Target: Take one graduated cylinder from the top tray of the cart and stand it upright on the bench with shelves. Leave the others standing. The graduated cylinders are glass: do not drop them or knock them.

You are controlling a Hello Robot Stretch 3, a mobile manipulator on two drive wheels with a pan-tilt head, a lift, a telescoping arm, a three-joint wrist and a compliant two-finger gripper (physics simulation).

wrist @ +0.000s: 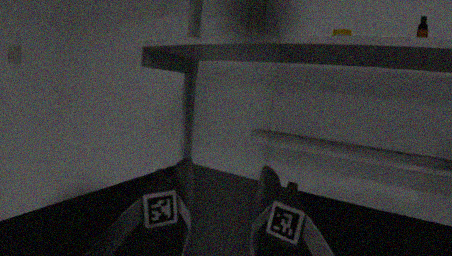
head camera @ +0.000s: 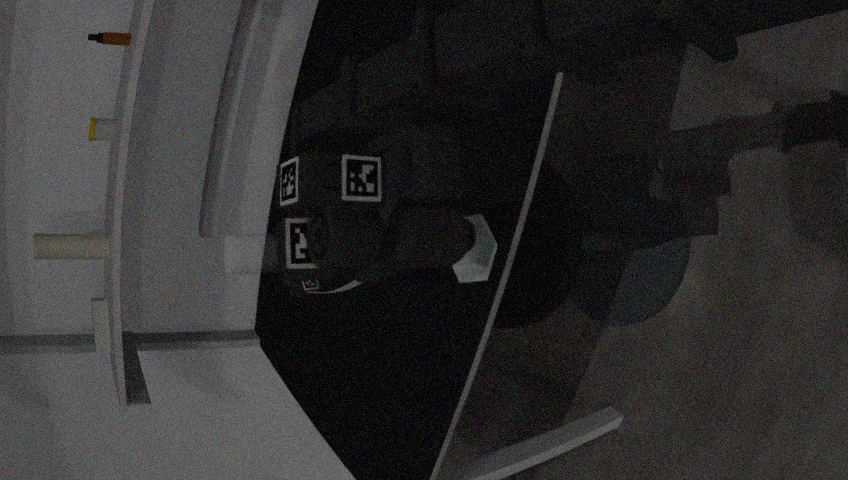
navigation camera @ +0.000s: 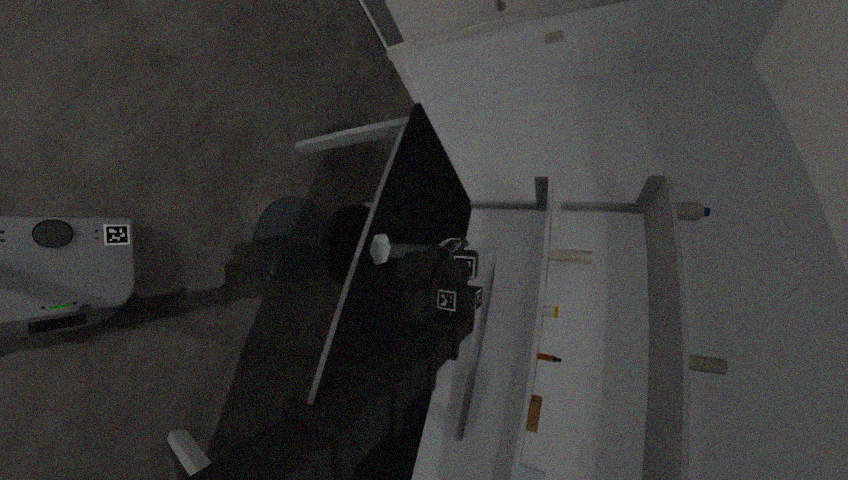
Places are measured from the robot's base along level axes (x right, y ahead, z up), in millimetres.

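Where they show: gripper, between the fingertips: (wrist: 226,181); robot's base, origin of its link: (navigation camera: 54,232).
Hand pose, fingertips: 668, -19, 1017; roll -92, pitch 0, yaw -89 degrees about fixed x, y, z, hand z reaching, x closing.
Observation:
Each offset is from my fingertips to the top centre of the thing, as dx, dy, dz. "*": to the spot under its first point. Level surfaces: height alone.
The graduated cylinder has a pale six-sided base {* -76, +2, -230} (head camera: 480,252) (navigation camera: 380,248). It looks roughly upright over the black bench top {dz -255} (head camera: 357,380) (navigation camera: 423,172) (wrist: 390,212), inside its front edge. Whether the base touches the bench is hard to tell. My gripper (head camera: 330,289) (navigation camera: 453,242) (wrist: 226,181) is shut on the cylinder's tube, above the base. In the head view the wrist and gripper hide most of the tube; its glass barely shows in the wrist view. The cart and the other cylinders cannot be made out.
A shelf {* +376, -106, +188} (head camera: 121,202) (navigation camera: 542,285) (wrist: 300,54) behind the gripper holds a yellow-lidded jar {+513, -275, +262} (head camera: 92,129) (navigation camera: 554,311) (wrist: 342,32) and a brown bottle {+406, -435, +294} (head camera: 116,39) (navigation camera: 547,357) (wrist: 422,31). A wall meets the bench end. A round seat (head camera: 651,285) (navigation camera: 289,227) is beneath the front edge.

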